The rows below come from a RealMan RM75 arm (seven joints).
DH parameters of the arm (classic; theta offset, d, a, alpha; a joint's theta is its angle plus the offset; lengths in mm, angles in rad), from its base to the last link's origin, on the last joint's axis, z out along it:
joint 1: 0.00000 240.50 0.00 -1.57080
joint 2: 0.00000 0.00 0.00 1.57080
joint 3: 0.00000 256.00 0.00 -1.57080
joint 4: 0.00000 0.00 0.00 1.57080
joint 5: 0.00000 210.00 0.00 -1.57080
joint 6: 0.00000 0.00 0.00 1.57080
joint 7: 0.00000 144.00 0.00 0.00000
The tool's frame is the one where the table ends.
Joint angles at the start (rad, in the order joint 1, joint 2, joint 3, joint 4, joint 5, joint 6, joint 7):
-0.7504, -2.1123, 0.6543, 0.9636, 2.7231, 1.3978, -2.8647
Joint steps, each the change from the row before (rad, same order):
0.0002, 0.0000, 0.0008, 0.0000, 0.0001, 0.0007, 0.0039
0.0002, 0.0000, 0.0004, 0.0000, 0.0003, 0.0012, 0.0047
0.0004, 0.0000, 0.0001, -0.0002, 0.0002, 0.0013, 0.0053
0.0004, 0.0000, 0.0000, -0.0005, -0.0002, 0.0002, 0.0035
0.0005, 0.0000, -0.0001, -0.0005, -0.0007, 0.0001, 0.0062
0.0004, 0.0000, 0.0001, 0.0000, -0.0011, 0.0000, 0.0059
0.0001, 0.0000, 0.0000, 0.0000, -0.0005, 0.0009, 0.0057
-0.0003, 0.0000, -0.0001, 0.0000, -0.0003, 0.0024, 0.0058
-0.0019, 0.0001, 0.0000, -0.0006, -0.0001, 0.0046, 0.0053
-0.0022, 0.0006, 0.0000, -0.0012, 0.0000, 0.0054, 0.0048
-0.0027, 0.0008, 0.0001, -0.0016, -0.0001, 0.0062, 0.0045
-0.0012, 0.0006, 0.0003, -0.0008, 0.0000, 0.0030, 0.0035
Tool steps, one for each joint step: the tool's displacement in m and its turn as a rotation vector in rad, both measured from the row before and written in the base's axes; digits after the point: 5 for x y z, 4 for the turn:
0.00000, -0.00014, -0.00012, -0.0022, 0.0018, -0.0036
-0.00005, -0.00021, -0.00011, -0.0027, 0.0019, -0.0040
-0.00016, -0.00030, -0.00013, -0.0029, 0.0017, -0.0040
-0.00018, -0.00017, -0.00013, -0.0014, 0.0008, -0.0025
-0.00016, -0.00016, -0.00012, -0.0018, 0.0013, -0.0049
0.00000, -0.00005, -0.00003, -0.0013, 0.0012, -0.0052
0.00006, -0.00012, -0.00006, -0.0022, 0.0013, -0.0050
0.00023, -0.00022, -0.00014, -0.0036, 0.0010, -0.0052
0.00084, -0.00015, -0.00037, -0.0060, 0.0002, -0.0057
0.00083, -0.00018, -0.00031, -0.0068, 0.0000, -0.0051
0.00101, -0.00017, -0.00037, -0.0077, -0.0004, -0.0051
0.00042, -0.00008, -0.00011, -0.0041, 0.0006, -0.0037

